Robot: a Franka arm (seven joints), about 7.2 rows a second.
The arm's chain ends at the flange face. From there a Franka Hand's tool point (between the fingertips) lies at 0.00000 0.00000 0.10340 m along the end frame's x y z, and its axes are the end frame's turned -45 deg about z.
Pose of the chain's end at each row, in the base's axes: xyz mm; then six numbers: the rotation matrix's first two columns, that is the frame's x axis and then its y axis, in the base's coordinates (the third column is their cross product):
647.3, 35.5, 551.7, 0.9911, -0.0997, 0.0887, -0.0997, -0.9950, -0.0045
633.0, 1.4, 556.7, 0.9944, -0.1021, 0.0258, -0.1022, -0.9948, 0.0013
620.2, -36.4, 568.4, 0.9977, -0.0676, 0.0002, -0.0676, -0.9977, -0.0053
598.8, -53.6, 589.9, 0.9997, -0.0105, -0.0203, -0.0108, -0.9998, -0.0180
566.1, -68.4, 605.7, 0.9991, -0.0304, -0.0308, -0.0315, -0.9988, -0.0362
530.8, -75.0, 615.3, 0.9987, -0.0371, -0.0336, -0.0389, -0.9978, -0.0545
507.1, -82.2, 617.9, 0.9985, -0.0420, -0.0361, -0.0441, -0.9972, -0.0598
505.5, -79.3, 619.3, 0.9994, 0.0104, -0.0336, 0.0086, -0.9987, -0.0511
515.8, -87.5, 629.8, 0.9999, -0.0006, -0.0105, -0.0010, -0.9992, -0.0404
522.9, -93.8, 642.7, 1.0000, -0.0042, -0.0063, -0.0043, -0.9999, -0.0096
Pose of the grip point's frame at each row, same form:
656.5, 35.0, 448.7, 0.7713, 0.6331, 0.0659, 0.6303, -0.7741, 0.0595
635.6, 1.0, 453.3, 0.7754, 0.6312, 0.0173, 0.6309, -0.7756, 0.0192
620.3, -35.9, 465.0, 0.7533, 0.6577, 0.0039, 0.6577, -0.7533, -0.0036
596.7, -51.7, 486.5, 0.7145, 0.6995, -0.0016, 0.6993, -0.7144, -0.0271
563.0, -64.6, 502.4, 0.7287, 0.6848, 0.0038, 0.6842, -0.7278, -0.0474
527.5, -69.2, 512.1, 0.7337, 0.6793, 0.0148, 0.6787, -0.7318, -0.0623
503.6, -75.9, 514.8, 0.7372, 0.6754, 0.0168, 0.6749, -0.7348, -0.0678
502.0, -74.0, 516.1, 0.7006, 0.7135, 0.0124, 0.7128, -0.6988, -0.0599
514.7, -83.3, 526.5, 0.7077, 0.7061, 0.0211, 0.7063, -0.7070, -0.0360
522.3, -92.8, 539.3, 0.7101, 0.7041, 0.0023, 0.7041, -0.7100, -0.0112

